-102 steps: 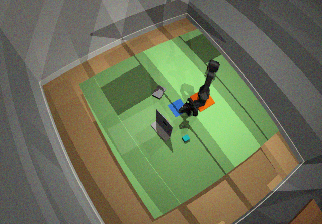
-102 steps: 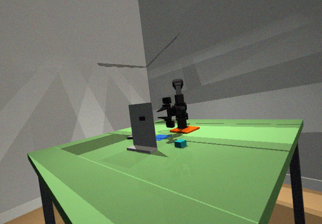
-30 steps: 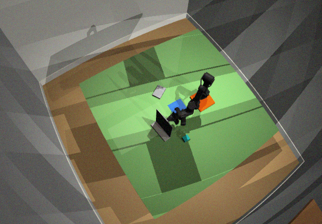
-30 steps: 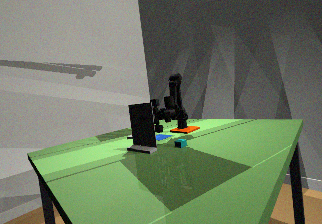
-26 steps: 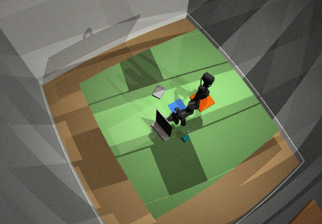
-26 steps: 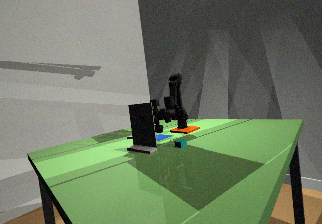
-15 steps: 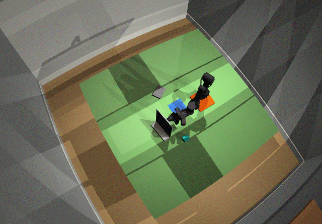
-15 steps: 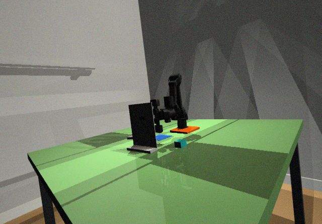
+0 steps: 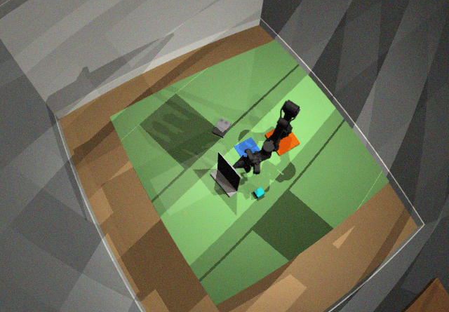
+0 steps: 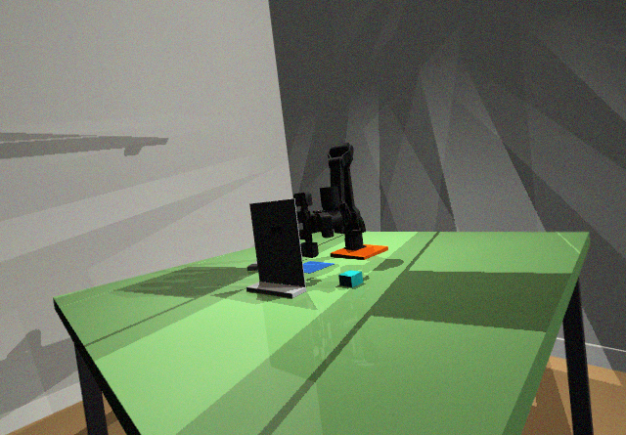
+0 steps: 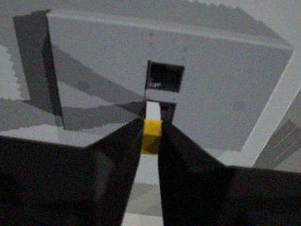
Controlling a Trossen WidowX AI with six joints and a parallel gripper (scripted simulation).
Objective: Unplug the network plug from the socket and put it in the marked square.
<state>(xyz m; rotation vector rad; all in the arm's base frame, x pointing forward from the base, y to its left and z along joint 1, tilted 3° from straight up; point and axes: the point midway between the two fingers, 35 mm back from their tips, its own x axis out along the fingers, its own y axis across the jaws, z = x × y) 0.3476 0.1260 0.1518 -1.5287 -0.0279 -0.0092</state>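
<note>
Now: the blue marked square 160 mm below my gripper tip, 160 mm behind it and 110 mm to the right of it. From my gripper tip the other things lie so: yellow plug: right at my gripper tip; small cyan cube: 140 mm to the left, 140 mm below, 100 mm behind.
</note>
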